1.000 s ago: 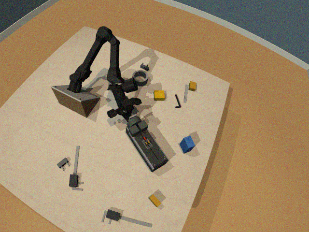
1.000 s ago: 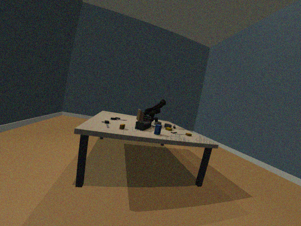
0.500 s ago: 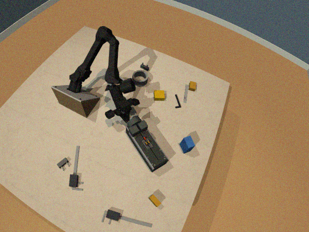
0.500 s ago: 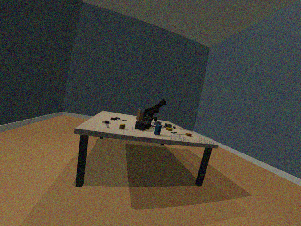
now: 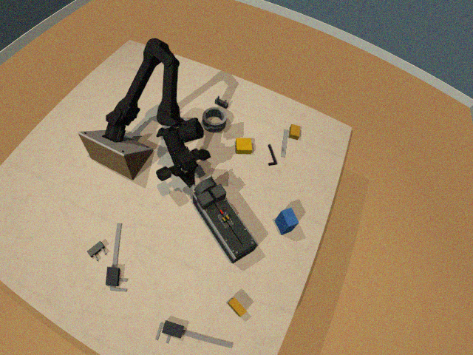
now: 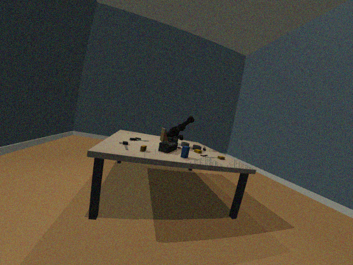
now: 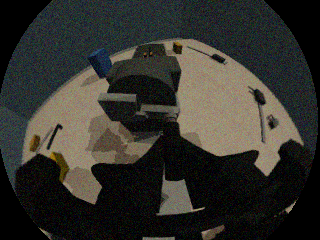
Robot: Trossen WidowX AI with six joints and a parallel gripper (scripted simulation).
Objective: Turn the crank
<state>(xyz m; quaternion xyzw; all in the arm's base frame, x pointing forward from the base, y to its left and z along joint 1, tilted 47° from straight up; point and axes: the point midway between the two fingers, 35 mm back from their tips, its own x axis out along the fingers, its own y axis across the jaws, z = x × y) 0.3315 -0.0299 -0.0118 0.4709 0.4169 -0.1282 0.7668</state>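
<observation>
The red pointer is 130 mm ahead of my gripper tip, 60 mm to the right of it and 20 mm above it. Also, from my gripper tip: yellow block: 100 mm ahead, 270 mm to the left, 50 mm below; then blue cube: 350 mm ahead, 10 mm to the left, 10 mm below; then crank handle: 10 mm behind, 10 mm to the left, 20 mm above.
</observation>
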